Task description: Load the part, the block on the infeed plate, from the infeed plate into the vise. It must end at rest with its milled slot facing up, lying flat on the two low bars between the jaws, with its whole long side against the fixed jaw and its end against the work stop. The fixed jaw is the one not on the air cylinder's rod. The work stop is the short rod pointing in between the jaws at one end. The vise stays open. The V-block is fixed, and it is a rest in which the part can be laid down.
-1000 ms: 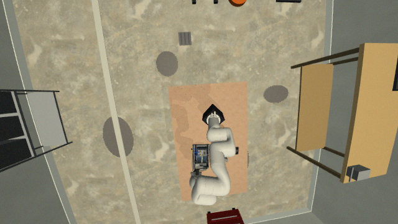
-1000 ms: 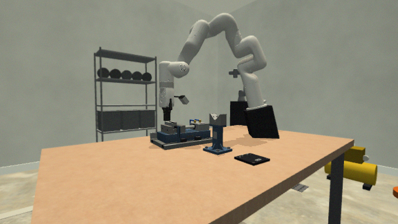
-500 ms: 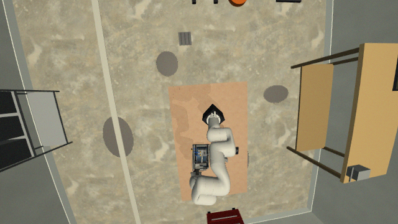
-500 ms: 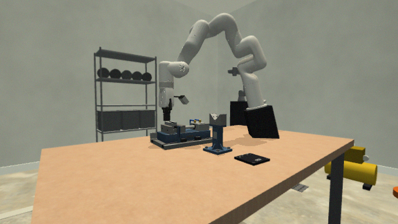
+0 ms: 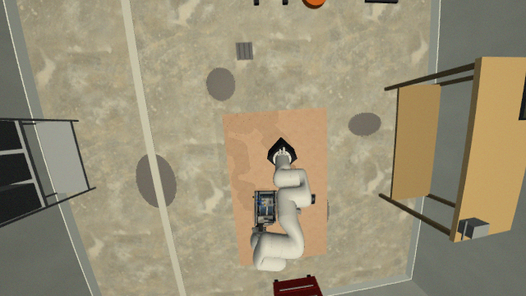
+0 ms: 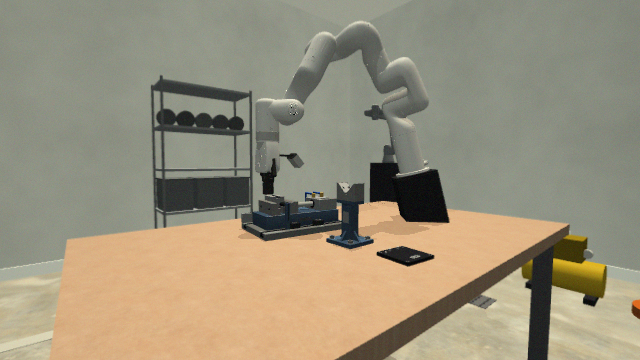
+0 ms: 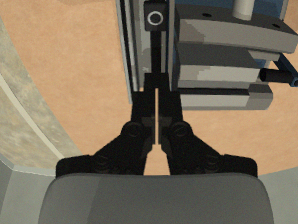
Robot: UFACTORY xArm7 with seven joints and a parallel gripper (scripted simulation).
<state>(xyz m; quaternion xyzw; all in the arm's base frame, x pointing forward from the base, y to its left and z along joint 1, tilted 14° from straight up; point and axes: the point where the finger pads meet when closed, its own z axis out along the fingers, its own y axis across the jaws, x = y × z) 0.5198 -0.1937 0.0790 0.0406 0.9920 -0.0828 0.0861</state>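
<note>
Now: the grey block 50 mm to the left of my hand and 30 mm below it. The rest, counted from my hand: work stop: 10 mm ahead, 110 mm to the left, 40 mm below; vise rail: 70 mm behind, 20 mm to the right, 100 mm below; moving jaw: 30 mm behind, 70 mm to the left, 50 mm below.
</note>
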